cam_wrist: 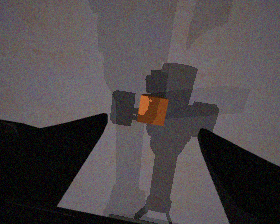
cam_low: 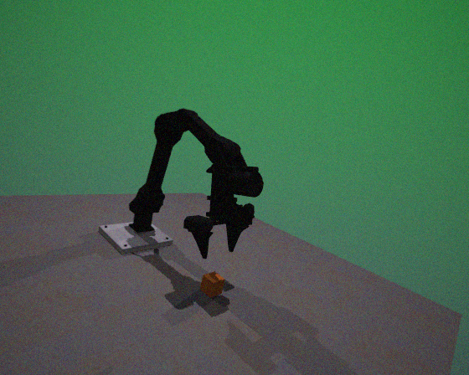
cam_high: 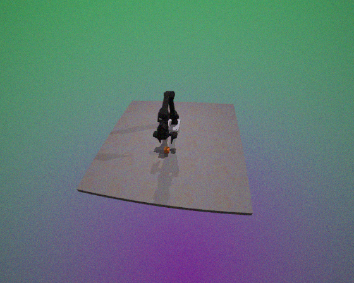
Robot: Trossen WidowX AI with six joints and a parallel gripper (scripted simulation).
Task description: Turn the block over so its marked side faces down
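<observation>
My gripper tip is 8 cm above the orange block and 1 cm past it.
</observation>
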